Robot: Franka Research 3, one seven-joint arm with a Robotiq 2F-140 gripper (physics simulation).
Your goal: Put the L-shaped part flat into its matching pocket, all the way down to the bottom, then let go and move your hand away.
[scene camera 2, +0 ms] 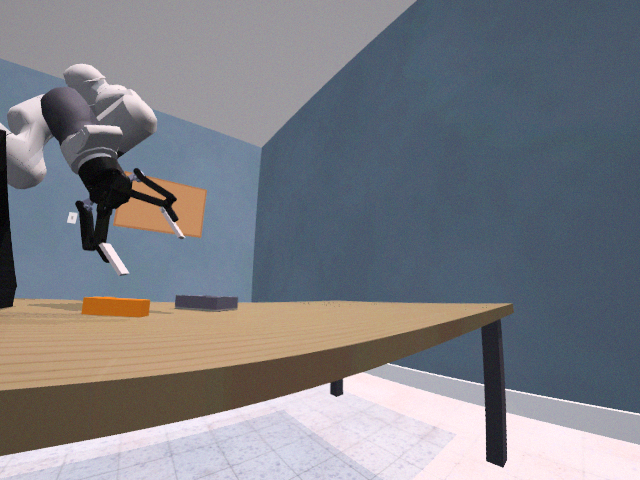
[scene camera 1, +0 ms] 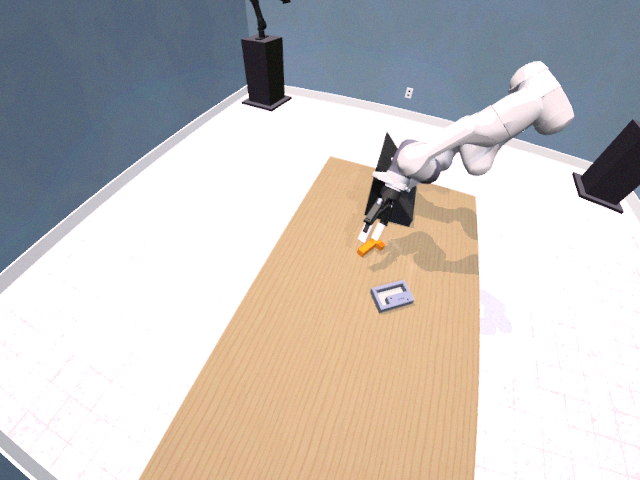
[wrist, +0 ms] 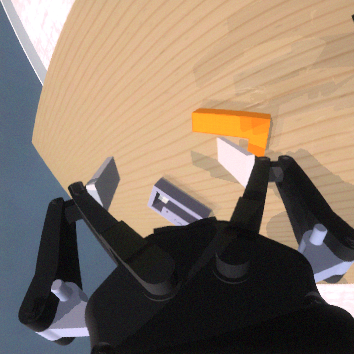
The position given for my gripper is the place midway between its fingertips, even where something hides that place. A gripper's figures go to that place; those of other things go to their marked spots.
My gripper (scene camera 2: 153, 255) is 0.55 m from the lens. An orange L-shaped part (scene camera 2: 109, 306): 0.55 m from the lens. A grey pocket block (scene camera 2: 189, 302) is 0.70 m from the lens. The marked spots on the grey pocket block and the orange L-shaped part are 0.22 m apart.
